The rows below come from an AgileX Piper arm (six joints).
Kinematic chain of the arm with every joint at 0, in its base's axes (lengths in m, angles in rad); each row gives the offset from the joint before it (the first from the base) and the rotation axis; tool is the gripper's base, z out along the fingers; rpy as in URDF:
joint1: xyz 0 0 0.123 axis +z
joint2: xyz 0 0 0 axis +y
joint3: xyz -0.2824 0 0.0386 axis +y
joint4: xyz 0.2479 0 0.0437 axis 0.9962 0 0.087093
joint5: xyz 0 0 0 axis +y
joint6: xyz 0.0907 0 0.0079 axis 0.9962 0 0.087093
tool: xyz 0 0 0 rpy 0 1.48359 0
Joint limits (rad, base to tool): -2.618..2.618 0..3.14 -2.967..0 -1.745..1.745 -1.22..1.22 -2.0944..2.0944
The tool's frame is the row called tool.
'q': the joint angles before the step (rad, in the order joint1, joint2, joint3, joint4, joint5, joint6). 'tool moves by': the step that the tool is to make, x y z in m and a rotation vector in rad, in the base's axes. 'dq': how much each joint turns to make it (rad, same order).
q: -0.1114 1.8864 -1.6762 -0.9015 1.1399 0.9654
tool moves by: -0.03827 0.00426 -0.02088 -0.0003 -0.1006 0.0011
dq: -0.0019 -0.1492 0.3063 -0.1055 -0.1537 0.2365
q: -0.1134 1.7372 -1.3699 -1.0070 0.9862 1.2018
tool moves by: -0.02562 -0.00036 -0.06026 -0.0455 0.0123 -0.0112
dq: -0.0014 -0.0097 0.2785 -0.2207 -0.0905 0.3065
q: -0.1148 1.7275 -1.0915 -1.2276 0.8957 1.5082
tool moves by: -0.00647 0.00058 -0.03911 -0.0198 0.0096 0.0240
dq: -0.0001 0.0512 0.1147 -0.1586 -0.0485 0.1977
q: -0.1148 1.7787 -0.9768 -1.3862 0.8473 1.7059
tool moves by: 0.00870 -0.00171 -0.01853 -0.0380 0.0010 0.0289
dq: 0.0000 0.0672 0.0043 -0.1138 -0.0049 0.1000
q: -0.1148 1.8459 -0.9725 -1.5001 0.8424 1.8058
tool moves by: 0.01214 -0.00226 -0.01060 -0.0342 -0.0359 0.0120
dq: 0.0000 0.0609 -0.0249 -0.0964 0.0115 0.1012
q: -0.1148 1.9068 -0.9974 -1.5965 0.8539 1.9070
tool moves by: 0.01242 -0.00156 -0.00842 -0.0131 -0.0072 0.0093
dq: 0.0000 0.0542 -0.0421 -0.0330 0.0035 0.0272
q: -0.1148 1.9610 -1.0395 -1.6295 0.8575 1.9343
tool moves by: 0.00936 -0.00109 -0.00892 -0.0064 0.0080 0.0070
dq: 0.0000 0.0465 -0.0345 -0.0141 0.0010 0.0062
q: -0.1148 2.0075 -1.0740 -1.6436 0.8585 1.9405
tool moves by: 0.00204 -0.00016 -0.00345 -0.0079 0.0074 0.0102
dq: 0.0000 0.0134 -0.0043 -0.0158 0.0000 0.0036
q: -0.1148 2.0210 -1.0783 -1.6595 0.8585 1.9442
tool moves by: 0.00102 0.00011 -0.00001 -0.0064 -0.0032 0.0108
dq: 0.0000 0.0017 0.0000 -0.0172 -0.0020 0.0078
